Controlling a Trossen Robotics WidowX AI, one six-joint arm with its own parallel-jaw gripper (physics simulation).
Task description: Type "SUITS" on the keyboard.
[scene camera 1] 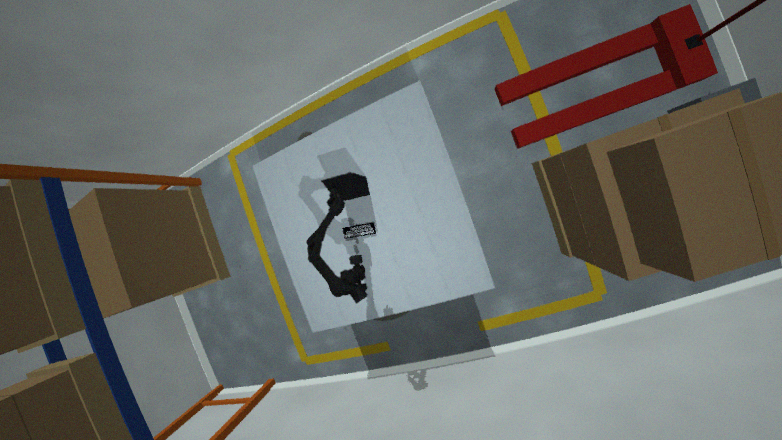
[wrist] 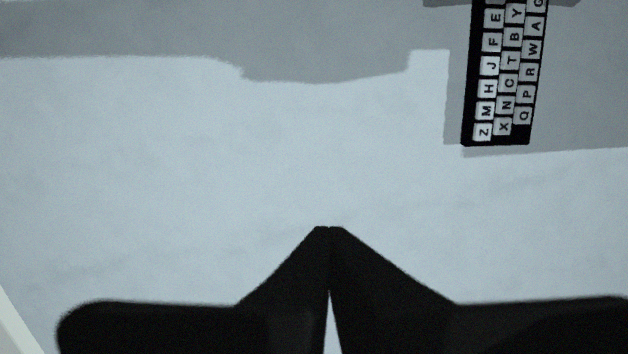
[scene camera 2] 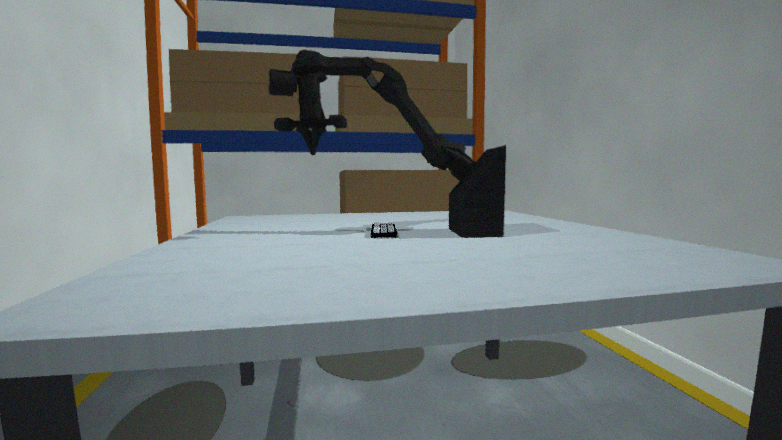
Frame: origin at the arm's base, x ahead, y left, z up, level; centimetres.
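Seen in the pictures: gripper, fingertip midpoint: [scene camera 1: 363,267] [wrist: 327,239] [scene camera 2: 313,155]; arm's base, link origin: [scene camera 1: 336,189] [scene camera 2: 470,172].
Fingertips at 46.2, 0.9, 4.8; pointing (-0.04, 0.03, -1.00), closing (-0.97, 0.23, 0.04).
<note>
Offsets run from my fingertips to a thing's top centre, as dx, dy, dz. Level surfaces: height alone.
The small black keyboard {-20.1, -3.8, -20.6} [scene camera 1: 359,230] [scene camera 2: 383,229] [wrist: 508,71] with light keys lies flat on the white table {dz -22.3} [scene camera 1: 426,218] [scene camera 2: 382,279] [wrist: 200,175]. In the wrist view it runs out of the top edge at the right, turned sideways. The T key {-19.6, -1.3, -20.6} [wrist: 510,61] shows there in the middle row. The S, U and I keys do not show in that view. My gripper [scene camera 2: 312,152] [wrist: 327,239] is shut and empty, fingers pointing down. It hangs high above the table, off the keyboard's Z-X-Q end, touching nothing.
The arm's black base [scene camera 1: 349,186] [scene camera 2: 478,199] stands on the table beside the keyboard. Shelves with boxes [scene camera 1: 158,246] [scene camera 2: 404,98] stand beyond the table. A red pallet jack [scene camera 1: 686,49] and large cardboard boxes [scene camera 1: 705,207] are on the floor to one side.
</note>
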